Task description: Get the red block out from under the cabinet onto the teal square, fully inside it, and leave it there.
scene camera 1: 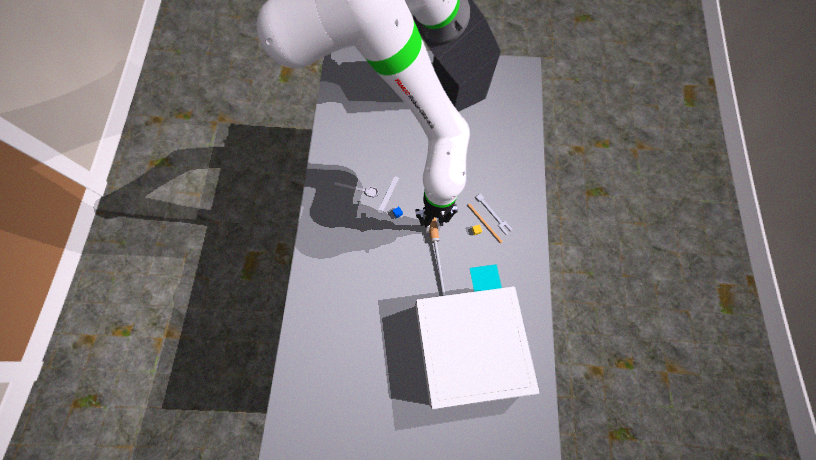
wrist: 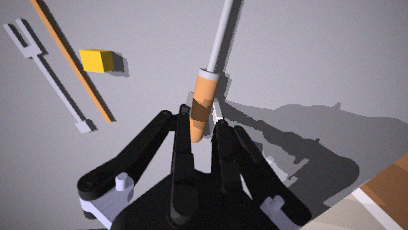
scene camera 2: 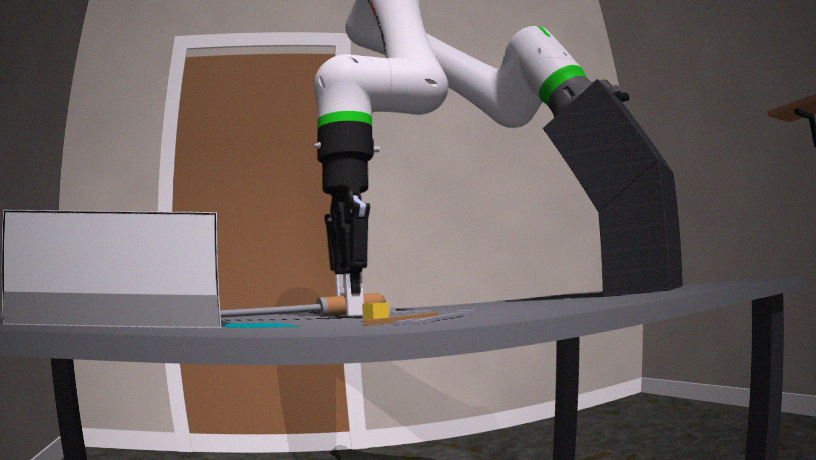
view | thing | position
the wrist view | gripper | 201,102
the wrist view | grey fork tool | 34,51
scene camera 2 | gripper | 350,314
